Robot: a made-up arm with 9 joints. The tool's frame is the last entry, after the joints.
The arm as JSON. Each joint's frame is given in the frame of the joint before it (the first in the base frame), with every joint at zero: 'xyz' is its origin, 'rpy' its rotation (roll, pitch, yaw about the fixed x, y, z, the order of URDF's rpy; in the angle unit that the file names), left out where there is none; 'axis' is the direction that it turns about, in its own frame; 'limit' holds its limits. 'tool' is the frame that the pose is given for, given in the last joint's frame.
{
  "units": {
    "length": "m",
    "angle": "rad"
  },
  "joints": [
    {
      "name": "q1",
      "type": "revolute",
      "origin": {
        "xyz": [
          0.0,
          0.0,
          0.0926
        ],
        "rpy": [
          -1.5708,
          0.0,
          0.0
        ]
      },
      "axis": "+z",
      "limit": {
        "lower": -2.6,
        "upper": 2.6
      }
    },
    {
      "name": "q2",
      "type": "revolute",
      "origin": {
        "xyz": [
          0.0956,
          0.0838,
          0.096
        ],
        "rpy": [
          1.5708,
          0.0,
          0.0
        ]
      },
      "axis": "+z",
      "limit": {
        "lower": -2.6,
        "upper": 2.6
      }
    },
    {
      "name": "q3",
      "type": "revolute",
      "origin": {
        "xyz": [
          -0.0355,
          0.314,
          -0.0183
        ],
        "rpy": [
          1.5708,
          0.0,
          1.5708
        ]
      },
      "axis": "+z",
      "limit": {
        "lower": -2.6,
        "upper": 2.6
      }
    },
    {
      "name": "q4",
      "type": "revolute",
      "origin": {
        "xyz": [
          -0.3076,
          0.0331,
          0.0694
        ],
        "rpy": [
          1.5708,
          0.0,
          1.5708
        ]
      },
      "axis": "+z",
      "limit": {
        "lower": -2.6,
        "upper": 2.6
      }
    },
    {
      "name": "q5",
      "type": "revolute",
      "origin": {
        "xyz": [
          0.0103,
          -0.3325,
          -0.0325
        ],
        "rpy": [
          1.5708,
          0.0,
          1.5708
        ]
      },
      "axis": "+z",
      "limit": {
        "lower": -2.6,
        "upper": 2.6
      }
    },
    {
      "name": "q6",
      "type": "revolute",
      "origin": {
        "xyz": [
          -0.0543,
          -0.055,
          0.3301
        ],
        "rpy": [
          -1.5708,
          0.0,
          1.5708
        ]
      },
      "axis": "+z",
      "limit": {
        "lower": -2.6,
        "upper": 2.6
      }
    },
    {
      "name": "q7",
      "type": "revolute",
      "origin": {
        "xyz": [
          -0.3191,
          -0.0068,
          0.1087
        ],
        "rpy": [
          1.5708,
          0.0,
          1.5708
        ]
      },
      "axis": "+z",
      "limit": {
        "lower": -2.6,
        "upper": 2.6
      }
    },
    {
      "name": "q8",
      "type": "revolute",
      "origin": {
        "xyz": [
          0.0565,
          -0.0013,
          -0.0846
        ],
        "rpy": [
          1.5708,
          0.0,
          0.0
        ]
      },
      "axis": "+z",
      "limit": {
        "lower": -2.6,
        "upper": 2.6
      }
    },
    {
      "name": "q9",
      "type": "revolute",
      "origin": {
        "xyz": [
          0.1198,
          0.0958,
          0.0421
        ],
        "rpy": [
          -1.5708,
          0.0,
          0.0
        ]
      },
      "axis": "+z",
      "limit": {
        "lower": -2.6,
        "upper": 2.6
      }
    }
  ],
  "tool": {
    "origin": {
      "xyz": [
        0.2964,
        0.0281,
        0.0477
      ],
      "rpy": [
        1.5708,
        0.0,
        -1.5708
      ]
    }
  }
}
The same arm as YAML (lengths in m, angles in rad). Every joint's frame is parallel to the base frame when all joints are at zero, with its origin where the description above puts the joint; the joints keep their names.
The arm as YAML. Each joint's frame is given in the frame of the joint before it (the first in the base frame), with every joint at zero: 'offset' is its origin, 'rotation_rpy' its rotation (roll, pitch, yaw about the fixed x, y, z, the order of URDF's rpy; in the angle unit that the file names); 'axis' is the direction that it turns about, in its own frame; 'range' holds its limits. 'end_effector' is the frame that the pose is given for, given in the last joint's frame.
length_unit: m
angle_unit: rad
chain:
  - id: q1
    offset: [0.0, 0.0, 0.0926]
    rotation_rpy: [0.0, 0.0, 0.0]
    axis: [0.0, 1.0, 0.0]
    range: [-2.6, 2.6]
  - id: q2
    offset: [0.0956, 0.096, -0.0838]
    rotation_rpy: [0.0, 0.0, 0.0]
    axis: [0.0, 0.0, 1.0]
    range: [-2.6, 2.6]
  - id: q3
    offset: [-0.0355, 0.314, -0.0183]
    rotation_rpy: [0.0, 0.0, 0.0]
    axis: [1.0, 0.0, 0.0]
    range: [-2.6, 2.6]
  - id: q4
    offset: [0.0694, -0.3076, 0.0331]
    rotation_rpy: [0.0, 0.0, 0.0]
    axis: [0.0, 1.0, 0.0]
    range: [-2.6, 2.6]
  - id: q5
    offset: [-0.3325, -0.0325, 0.0103]
    rotation_rpy: [0.0, 0.0, 0.0]
    axis: [0.0, 0.0, 1.0]
    range: [-2.6, 2.6]
  - id: q6
    offset: [-0.0543, -0.055, 0.3301]
    rotation_rpy: [0.0, 0.0, 0.0]
    axis: [-1.0, 0.0, 0.0]
    range: [-2.6, 2.6]
  - id: q7
    offset: [-0.1087, -0.3191, 0.0068]
    rotation_rpy: [0.0, 0.0, 0.0]
    axis: [0.0, 1.0, 0.0]
    range: [-2.6, 2.6]
  - id: q8
    offset: [0.0013, -0.0846, -0.0565]
    rotation_rpy: [0.0, 0.0, 0.0]
    axis: [1.0, 0.0, 0.0]
    range: [-2.6, 2.6]
  - id: q9
    offset: [0.0421, 0.0958, -0.1198]
    rotation_rpy: [0.0, 0.0, 0.0]
    axis: [0.0, 1.0, 0.0]
    range: [-2.6, 2.6]
end_effector:
  offset: [-0.0281, 0.0477, -0.2964]
  rotation_rpy: [0.0, 0.0, 0.0]

